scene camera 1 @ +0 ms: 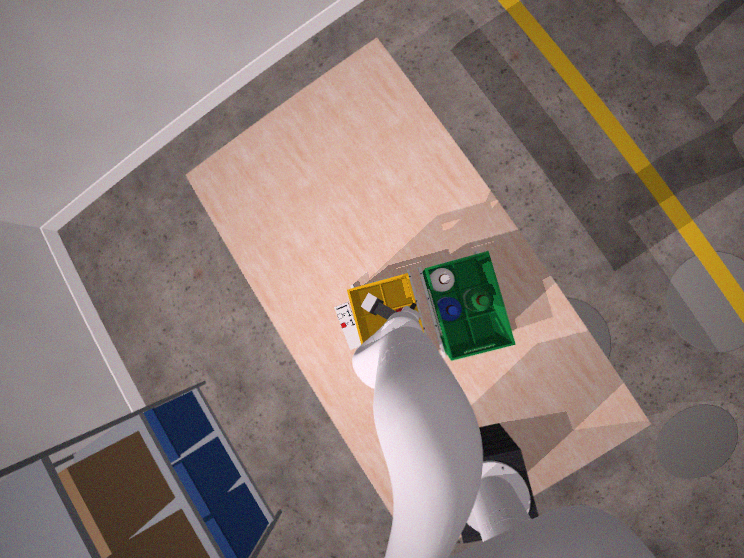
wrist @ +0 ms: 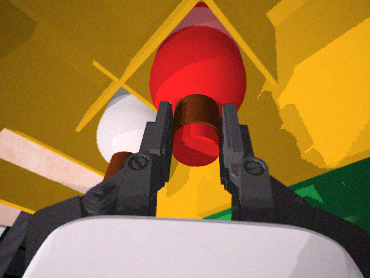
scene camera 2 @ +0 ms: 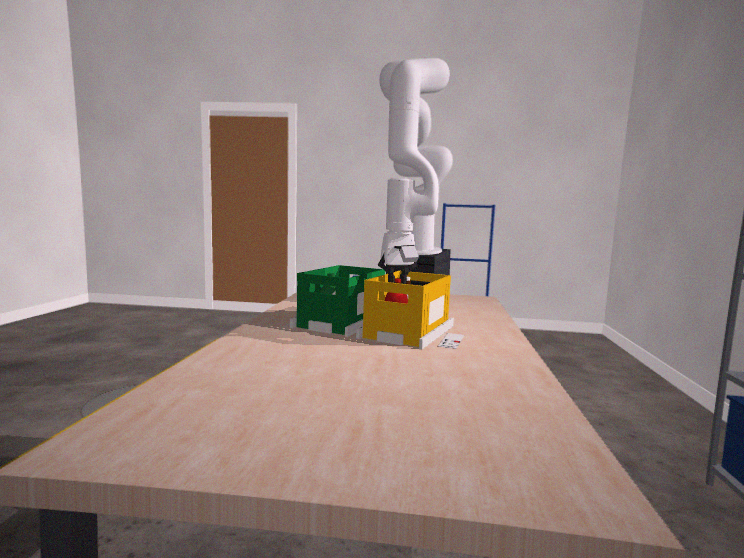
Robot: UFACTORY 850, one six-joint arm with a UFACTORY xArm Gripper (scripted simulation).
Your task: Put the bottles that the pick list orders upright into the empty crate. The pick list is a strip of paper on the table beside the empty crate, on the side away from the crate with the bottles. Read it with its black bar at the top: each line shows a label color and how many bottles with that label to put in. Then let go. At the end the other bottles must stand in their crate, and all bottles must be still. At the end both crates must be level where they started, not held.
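There's a yellow crate that I can see in the wrist view (302, 124), and it's visible in scene camera 1 and scene camera 2 as well. On that crate, (scene camera 1: 356, 304) and (scene camera 2: 428, 306) are the same spot.
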